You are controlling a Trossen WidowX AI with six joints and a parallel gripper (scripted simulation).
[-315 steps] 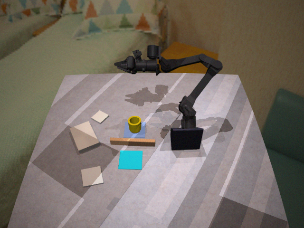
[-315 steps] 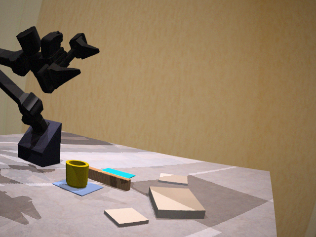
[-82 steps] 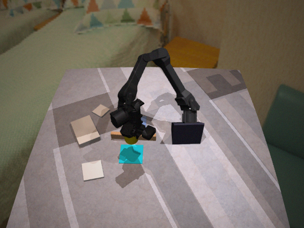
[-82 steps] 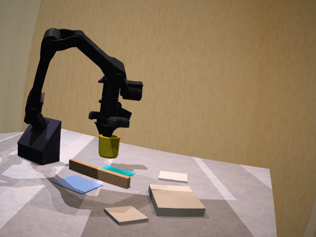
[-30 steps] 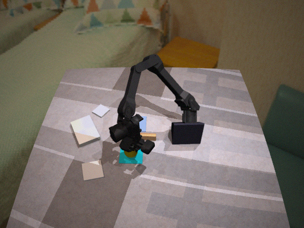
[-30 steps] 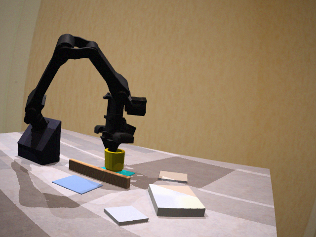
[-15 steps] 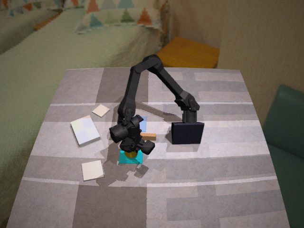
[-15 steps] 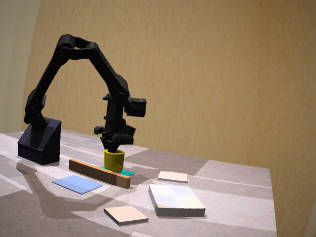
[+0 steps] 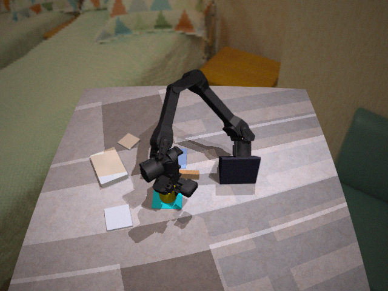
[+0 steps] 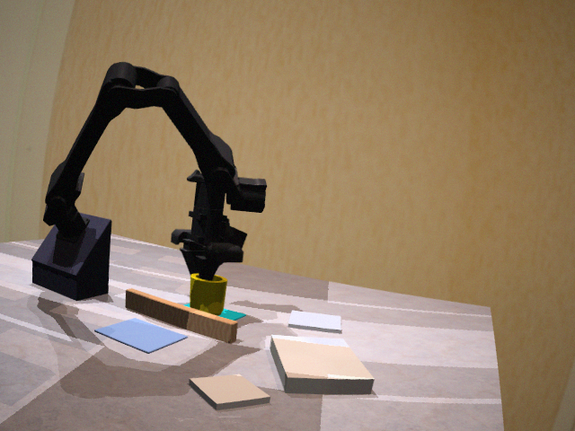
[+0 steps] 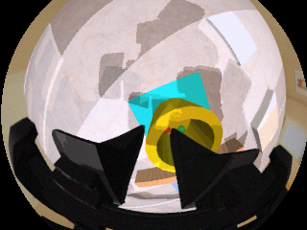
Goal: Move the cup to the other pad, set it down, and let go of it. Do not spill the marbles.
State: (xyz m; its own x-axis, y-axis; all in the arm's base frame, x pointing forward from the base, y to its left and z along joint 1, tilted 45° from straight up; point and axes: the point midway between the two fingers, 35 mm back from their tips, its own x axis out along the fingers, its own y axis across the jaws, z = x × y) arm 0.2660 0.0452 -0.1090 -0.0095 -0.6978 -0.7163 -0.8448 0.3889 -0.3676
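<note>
My gripper tip is 2 cm short of the yellow cup, 1 cm to the left of it and 1 cm above it. The rest, counted from my gripper tip: wooden bar 2 cm ahead, 12 cm to the right, 4 cm below; cyan pad 2 cm ahead, 2 cm to the right, 5 cm below; light blue pad 1 cm ahead, 22 cm to the right, 5 cm below.
</note>
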